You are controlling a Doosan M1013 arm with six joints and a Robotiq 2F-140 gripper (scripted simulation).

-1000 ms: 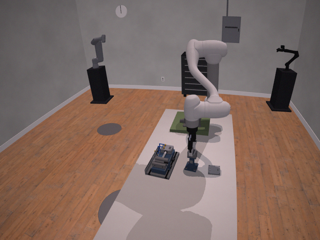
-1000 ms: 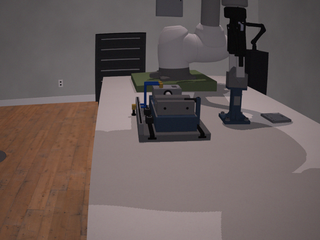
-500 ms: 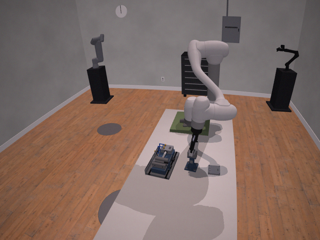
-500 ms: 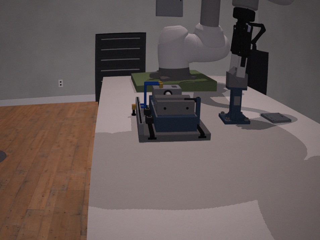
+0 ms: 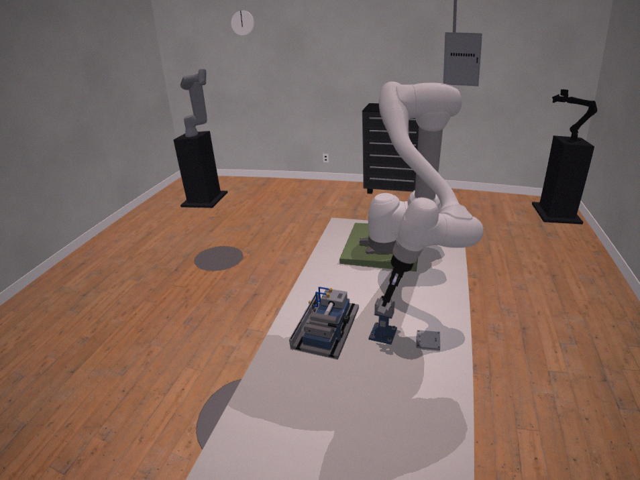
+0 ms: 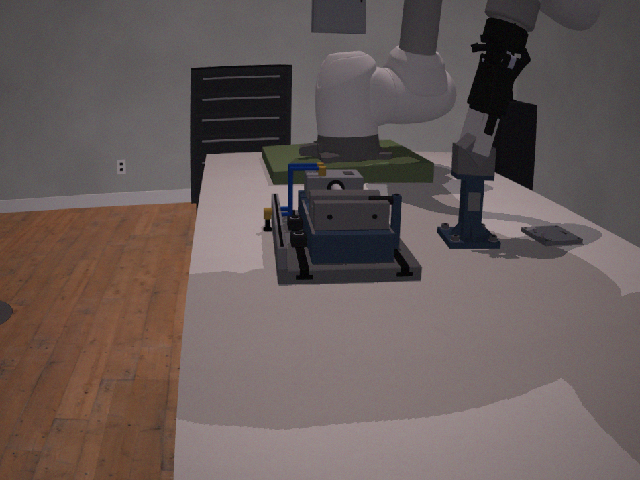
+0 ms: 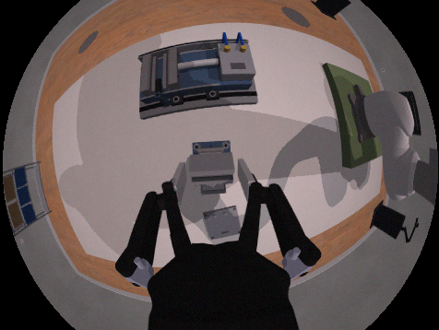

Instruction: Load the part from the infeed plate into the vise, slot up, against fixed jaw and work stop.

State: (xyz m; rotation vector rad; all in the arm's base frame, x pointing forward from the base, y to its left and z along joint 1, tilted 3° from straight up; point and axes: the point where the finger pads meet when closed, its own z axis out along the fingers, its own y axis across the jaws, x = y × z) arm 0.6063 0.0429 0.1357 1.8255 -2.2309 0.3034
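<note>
Right now the grey part is 20 mm below my hand. Round my hand: vise (10 mm behind, 230 mm to the right, 140 mm below).
</note>
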